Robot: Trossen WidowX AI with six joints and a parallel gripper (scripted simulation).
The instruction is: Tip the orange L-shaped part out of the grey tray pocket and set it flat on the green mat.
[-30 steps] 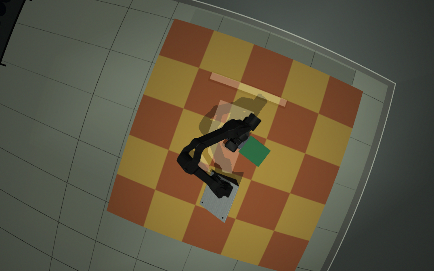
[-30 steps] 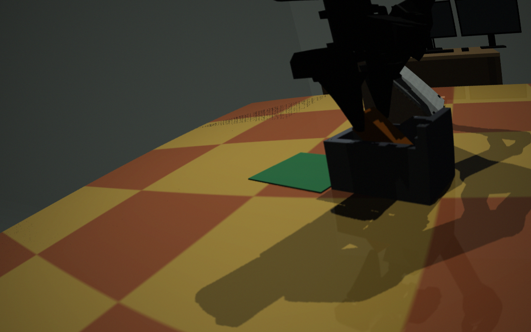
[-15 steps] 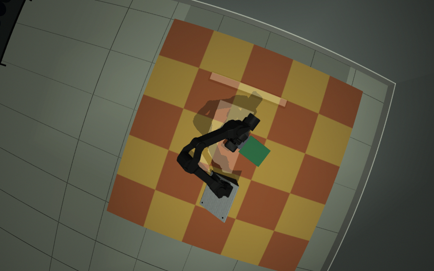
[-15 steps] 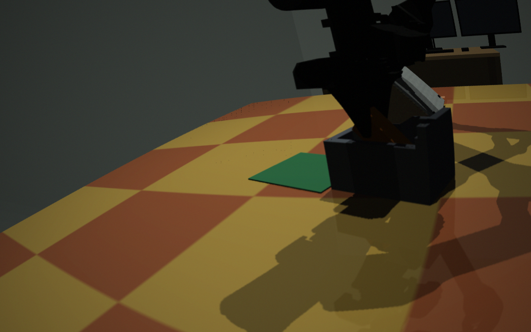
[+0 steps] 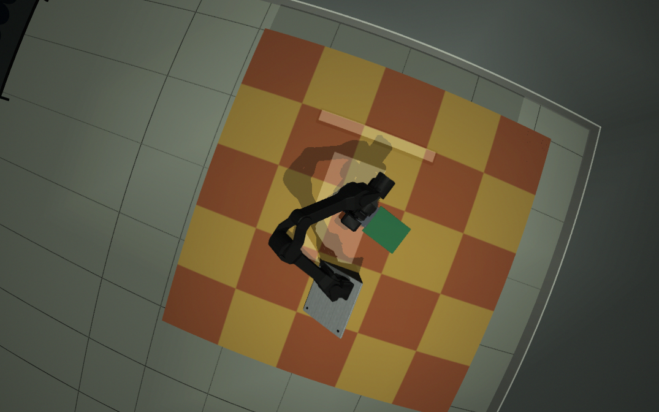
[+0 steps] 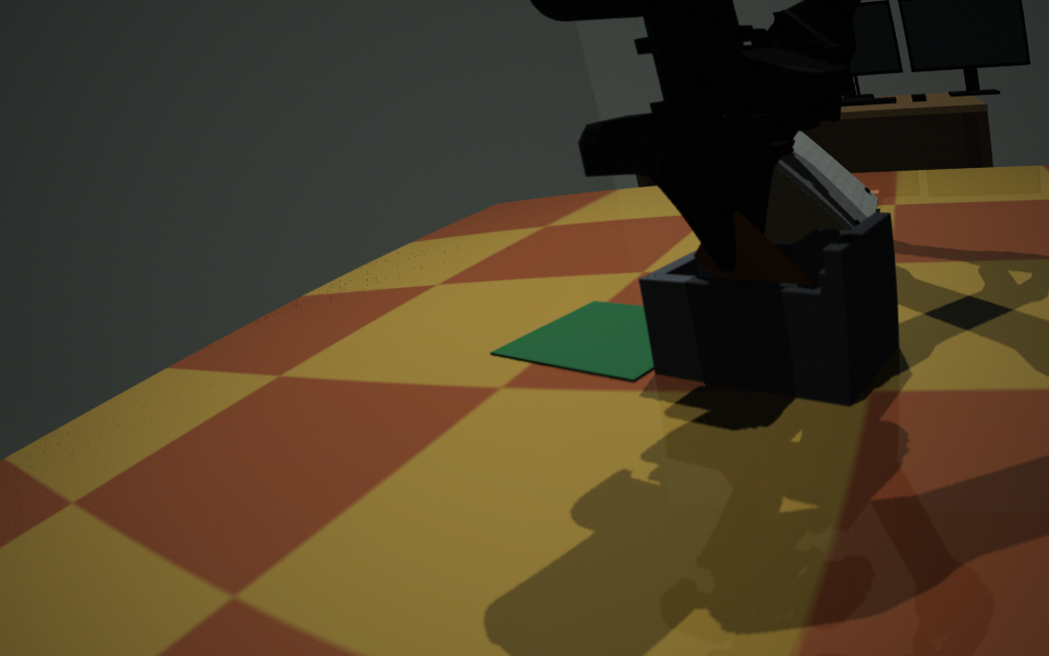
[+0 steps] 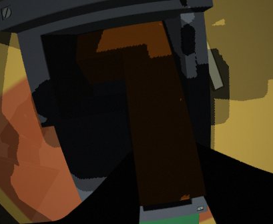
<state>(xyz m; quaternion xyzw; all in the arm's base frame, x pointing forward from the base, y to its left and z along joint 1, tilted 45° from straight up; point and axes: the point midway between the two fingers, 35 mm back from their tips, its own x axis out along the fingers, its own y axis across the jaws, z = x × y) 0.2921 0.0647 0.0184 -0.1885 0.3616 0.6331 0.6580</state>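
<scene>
Right now my gripper tip is 5 cm past the green mat, 13 cm to the left of it and 8 cm above it. From my gripper tip the other things lie so: orange part 1 cm behind, 4 cm to the left, 3 cm below.
</scene>
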